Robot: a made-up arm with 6 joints. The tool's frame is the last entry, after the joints.
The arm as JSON. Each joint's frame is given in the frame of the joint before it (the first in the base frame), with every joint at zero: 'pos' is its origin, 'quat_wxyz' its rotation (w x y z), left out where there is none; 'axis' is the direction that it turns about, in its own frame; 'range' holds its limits. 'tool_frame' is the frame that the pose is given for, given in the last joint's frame.
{
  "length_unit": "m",
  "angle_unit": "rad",
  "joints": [
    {
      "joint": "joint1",
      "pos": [
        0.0,
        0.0,
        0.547
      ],
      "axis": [
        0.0,
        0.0,
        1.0
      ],
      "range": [
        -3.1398,
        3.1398
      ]
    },
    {
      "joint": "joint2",
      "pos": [
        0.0,
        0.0,
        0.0
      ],
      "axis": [
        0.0,
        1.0,
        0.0
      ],
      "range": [
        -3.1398,
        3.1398
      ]
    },
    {
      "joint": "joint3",
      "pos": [
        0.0,
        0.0,
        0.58
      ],
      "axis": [
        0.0,
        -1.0,
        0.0
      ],
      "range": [
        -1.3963,
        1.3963
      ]
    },
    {
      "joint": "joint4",
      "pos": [
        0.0,
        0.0,
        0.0
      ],
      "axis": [
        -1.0,
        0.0,
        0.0
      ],
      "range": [
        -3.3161,
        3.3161
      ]
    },
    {
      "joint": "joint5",
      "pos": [
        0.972,
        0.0,
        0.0
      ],
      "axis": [
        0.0,
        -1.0,
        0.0
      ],
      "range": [
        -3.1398,
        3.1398
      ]
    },
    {
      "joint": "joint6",
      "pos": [
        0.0,
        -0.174,
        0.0
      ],
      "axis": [
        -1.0,
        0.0,
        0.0
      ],
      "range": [
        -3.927,
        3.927
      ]
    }
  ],
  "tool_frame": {
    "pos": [
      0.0,
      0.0,
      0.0
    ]
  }
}
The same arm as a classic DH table. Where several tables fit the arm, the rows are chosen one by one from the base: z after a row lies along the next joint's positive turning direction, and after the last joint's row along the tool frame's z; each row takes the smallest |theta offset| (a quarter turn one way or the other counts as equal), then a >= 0, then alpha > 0; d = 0 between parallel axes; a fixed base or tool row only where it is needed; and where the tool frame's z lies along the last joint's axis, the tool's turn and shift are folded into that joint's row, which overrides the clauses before.
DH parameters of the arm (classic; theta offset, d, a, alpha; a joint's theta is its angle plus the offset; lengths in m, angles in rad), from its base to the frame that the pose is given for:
joint1: 0.0000 0.5470 0.0000 -1.5708
joint2: -1.5708 0.0000 0.5800 3.1416
joint3: 0.0000 0.0000 0.0000 -1.5708
joint4: 0.0000 -0.9720 0.0000 1.5708
joint5: 0.0000 0.1740 0.0000 -1.5708
joint6: 1.5708 0.0000 0.0000 1.5708
tool (fixed): -1.5708 0.0000 0.0000 0.0000
Joint limits (rad, base to tool): -3.1398..3.1398 -3.1398..3.1398 -1.3963..1.3963 -3.3161..3.3161 -3.1398..3.1398 -3.9270..3.9270

